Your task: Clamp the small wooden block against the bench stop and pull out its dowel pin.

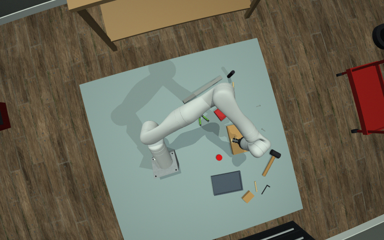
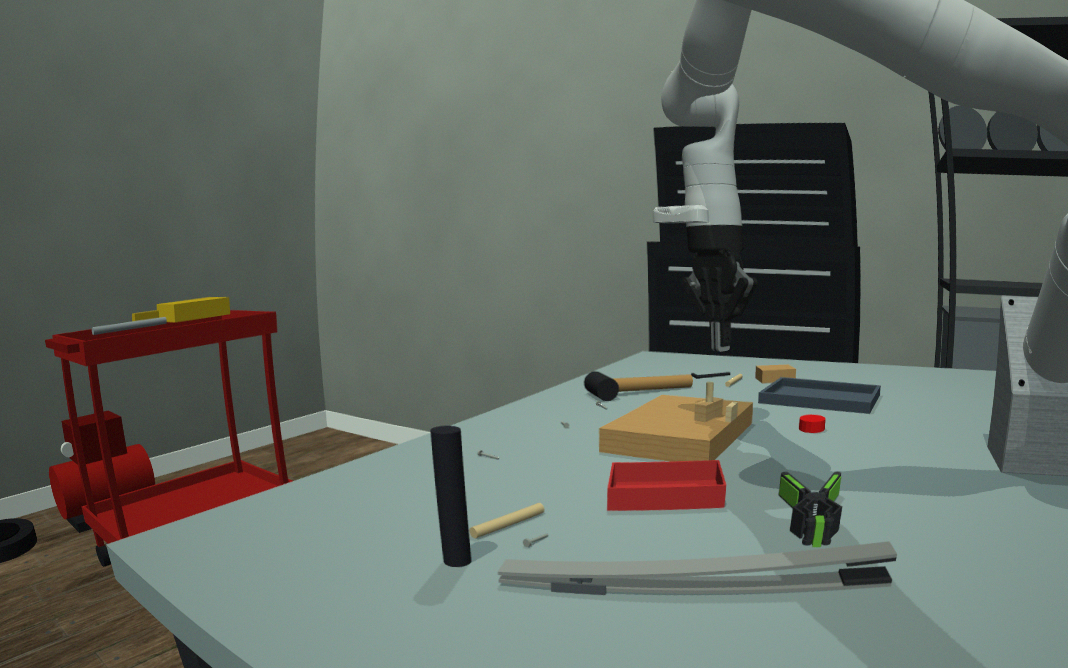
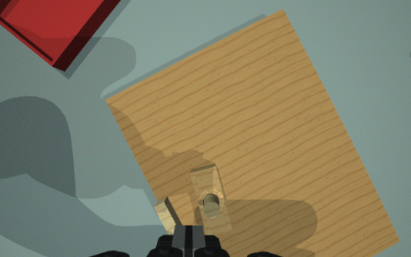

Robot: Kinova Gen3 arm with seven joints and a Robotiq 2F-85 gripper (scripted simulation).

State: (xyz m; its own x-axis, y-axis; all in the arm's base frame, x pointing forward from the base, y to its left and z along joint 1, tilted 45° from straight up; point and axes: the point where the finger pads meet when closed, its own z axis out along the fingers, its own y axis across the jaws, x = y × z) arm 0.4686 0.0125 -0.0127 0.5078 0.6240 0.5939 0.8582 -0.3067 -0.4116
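My hand is 8 cm above the dowel pin and 1 cm short of it. Round my hand: red puck 13 cm below, 12 cm behind, 9 cm to the right; small wooden block 10 cm below, 1 cm ahead; wooden bench board 12 cm below, 5 cm ahead.
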